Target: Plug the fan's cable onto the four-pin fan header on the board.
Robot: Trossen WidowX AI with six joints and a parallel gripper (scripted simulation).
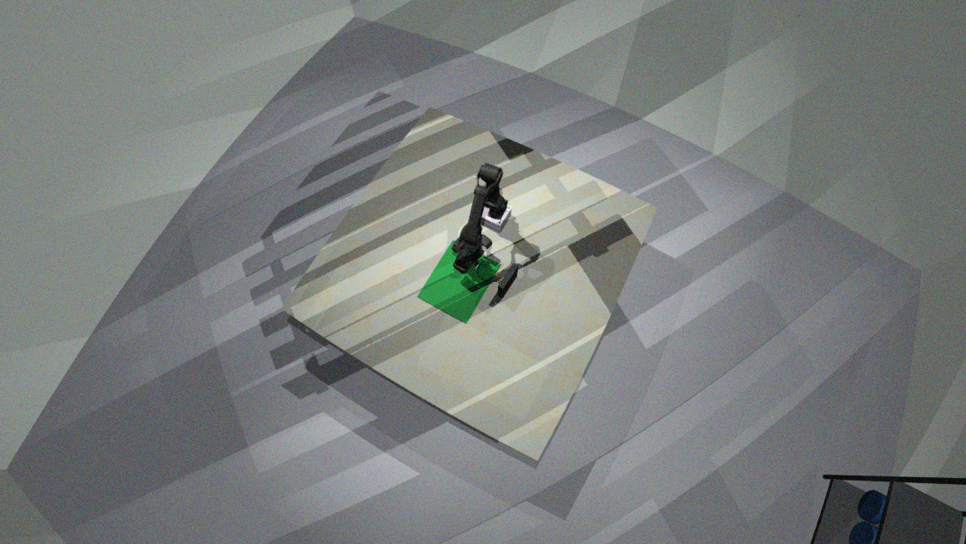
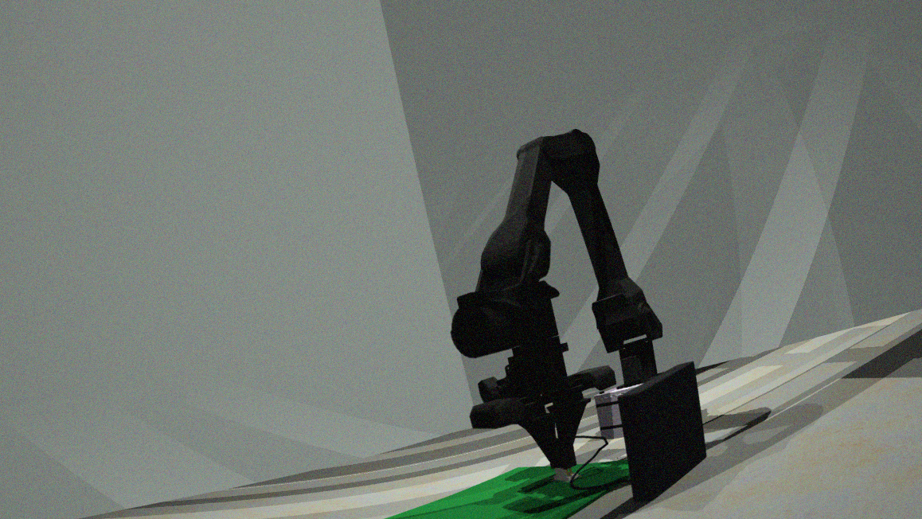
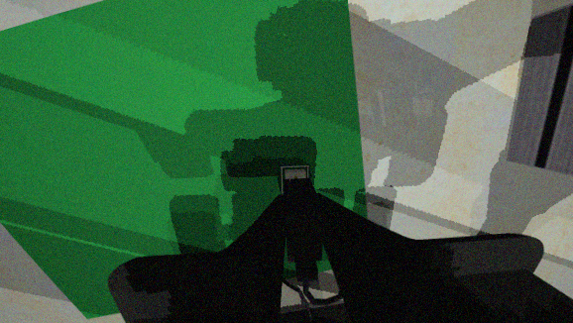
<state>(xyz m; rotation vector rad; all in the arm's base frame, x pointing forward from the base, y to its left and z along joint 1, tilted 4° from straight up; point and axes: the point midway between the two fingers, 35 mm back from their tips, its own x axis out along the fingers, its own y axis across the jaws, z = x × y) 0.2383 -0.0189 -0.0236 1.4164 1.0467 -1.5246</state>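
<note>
My gripper tip is now 30 mm above the white four-pin header. Round my gripper tip: green board: 90 mm ahead, 30 mm to the right, 50 mm below; black fan: 40 mm ahead, 160 mm to the left, 30 mm above; black fan plug: 10 mm to the left, 10 mm above.
</note>
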